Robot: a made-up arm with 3 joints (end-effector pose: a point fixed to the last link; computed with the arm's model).
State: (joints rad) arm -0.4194 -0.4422 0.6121
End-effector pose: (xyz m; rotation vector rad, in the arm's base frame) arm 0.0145 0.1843 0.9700 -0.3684 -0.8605 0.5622
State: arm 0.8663 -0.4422 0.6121
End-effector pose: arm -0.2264 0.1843 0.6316 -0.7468 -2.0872 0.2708
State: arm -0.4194 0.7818 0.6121
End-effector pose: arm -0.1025 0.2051 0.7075 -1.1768 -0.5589 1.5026
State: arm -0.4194 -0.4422 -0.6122
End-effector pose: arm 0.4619 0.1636 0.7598 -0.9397 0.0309 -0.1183
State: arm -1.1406 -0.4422 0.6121
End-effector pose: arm 0.2587 0.1843 0.9575 -0.1419 -0.1658 0.6359
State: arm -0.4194 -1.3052 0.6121
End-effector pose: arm 0.0521 -0.0040 1.0543 0.2028 -0.9224 -0.1226
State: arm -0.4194 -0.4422 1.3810
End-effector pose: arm -0.2028 -0.0531 0.9438 0.0887 -1.3706 0.9650
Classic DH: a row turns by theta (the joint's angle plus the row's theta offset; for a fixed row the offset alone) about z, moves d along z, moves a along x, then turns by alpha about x. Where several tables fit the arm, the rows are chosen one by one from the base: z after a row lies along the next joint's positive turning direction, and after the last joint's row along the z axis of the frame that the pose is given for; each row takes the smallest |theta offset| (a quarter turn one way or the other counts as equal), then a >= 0, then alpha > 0; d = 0 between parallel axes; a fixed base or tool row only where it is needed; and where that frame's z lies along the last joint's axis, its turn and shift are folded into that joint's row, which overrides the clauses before.
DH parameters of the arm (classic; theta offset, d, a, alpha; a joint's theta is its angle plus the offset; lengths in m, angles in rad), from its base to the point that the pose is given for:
base (fixed): 0 0.64 0.12 1.5708
joint 1: 1.5708 0.01 0.1 -1.5708
joint 2: -1.5708 0 0.12 -1.5708
joint 3: -0.7862 0.0094 -0.318 1.398
tool (fixed): 2.6839 0.2946 0 0

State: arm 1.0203 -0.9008 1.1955
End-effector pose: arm -0.2401 -0.0221 0.4001 -0.1946 -2.7877 0.5936
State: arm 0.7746 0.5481 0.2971
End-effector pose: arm 0.0462 0.2748 0.5628 -1.8402 -1.4148 0.2008
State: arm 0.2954 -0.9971 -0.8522
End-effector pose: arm 0.3675 0.0199 0.9839 -0.3355 -0.3151 -0.5334
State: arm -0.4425 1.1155 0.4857
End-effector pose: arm -0.0950 0.1625 0.6138 -1.4919 -0.4167 1.6590
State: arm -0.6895 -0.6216 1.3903
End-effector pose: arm -0.1176 -0.0638 1.0113 0.2637 -1.1932 0.7424
